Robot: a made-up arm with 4 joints. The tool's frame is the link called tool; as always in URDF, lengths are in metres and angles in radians. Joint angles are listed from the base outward.
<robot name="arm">
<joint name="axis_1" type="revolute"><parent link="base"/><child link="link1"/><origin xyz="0.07 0.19 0.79" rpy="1.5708 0 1.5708"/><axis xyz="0 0 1"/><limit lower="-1.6" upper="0.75"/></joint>
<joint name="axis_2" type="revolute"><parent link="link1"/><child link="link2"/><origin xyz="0.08 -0.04 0.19" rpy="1.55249 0.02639 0.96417"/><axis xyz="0 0 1"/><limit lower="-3.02" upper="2.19"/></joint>
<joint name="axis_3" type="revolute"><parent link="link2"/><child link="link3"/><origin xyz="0.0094 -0.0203 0.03" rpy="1.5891 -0.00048 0.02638"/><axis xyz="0 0 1"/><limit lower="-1.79" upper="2.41"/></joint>
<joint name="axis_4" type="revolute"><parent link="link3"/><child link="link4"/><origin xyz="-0.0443 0.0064 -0.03" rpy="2.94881 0.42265 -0.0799"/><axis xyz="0 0 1"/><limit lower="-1.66" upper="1.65"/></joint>
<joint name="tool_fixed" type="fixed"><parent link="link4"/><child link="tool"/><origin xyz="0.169 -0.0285 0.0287" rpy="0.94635 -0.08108 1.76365"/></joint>
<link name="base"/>
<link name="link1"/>
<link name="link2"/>
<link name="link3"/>
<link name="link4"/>
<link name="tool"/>
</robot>
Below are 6 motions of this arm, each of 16 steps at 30 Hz.
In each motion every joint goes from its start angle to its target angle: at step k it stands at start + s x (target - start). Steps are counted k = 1, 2, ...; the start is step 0. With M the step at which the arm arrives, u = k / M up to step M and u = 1 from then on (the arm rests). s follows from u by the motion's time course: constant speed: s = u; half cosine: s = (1 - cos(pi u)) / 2; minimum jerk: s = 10 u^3 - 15 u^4 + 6 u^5.
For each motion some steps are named. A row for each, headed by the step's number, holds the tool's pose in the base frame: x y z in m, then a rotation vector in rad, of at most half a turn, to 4 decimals.
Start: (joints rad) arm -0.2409 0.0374 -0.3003 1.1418
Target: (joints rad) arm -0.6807 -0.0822 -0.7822 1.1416
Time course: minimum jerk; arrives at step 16
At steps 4, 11, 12, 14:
4: 0.3101 0.1725 0.8116 0.1983 1.2609 -1.5204
11: 0.3139 0.1446 0.7860 0.1937 1.2482 -1.4281
12: 0.3148 0.1413 0.7837 0.1902 1.2491 -1.4180
14: 0.3158 0.1374 0.7811 0.1856 1.2507 -1.4066

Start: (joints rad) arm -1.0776 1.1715 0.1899 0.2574
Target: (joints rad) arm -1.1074 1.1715 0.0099 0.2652
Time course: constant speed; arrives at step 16
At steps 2, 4, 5, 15, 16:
2: 0.4023 0.1388 0.6861 1.4093 -0.4042 2.2395
4: 0.4020 0.1386 0.6888 1.3900 -0.4157 2.2589
5: 0.4019 0.1385 0.6901 1.3803 -0.4214 2.2686
15: 0.3997 0.1375 0.7032 1.2808 -0.4781 2.3639
16: 0.3994 0.1374 0.7045 1.2706 -0.4837 2.3733

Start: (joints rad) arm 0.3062 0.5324 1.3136 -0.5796
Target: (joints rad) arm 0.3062 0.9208 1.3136 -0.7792
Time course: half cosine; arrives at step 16
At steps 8, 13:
8: 0.2755 0.3402 0.6109 -2.8208 -0.5848 -0.9346
13: 0.2418 0.3322 0.6074 -2.9178 -0.5770 -0.6301

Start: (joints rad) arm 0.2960 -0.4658 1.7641 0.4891
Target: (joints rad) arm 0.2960 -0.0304 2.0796 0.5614
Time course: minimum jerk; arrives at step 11
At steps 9, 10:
9: 0.3476 0.4254 0.7663 -1.4558 -0.9097 -2.1364
10: 0.3480 0.4249 0.7640 -1.4780 -0.9130 -2.1240

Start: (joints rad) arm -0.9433 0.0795 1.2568 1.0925
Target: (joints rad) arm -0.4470 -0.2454 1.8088 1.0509
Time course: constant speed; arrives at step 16
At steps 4, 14, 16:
4: 0.3146 0.3733 0.6827 -1.2903 -0.9891 -1.9778
14: 0.2878 0.4127 0.6944 -1.1136 -1.1724 -1.9082
16: 0.2835 0.4191 0.6982 -1.0705 -1.2105 -1.9101

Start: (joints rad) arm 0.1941 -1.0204 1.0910 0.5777
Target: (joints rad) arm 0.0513 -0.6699 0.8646 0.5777
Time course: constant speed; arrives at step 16
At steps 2, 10, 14, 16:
2: 0.2120 0.3980 0.8606 -0.0313 -0.5378 -1.9205
10: 0.2342 0.3955 0.8599 -0.2157 -0.4021 -1.8937
14: 0.2463 0.3936 0.8583 -0.3027 -0.3301 -1.8860
16: 0.2526 0.3925 0.8573 -0.3448 -0.2931 -1.8837

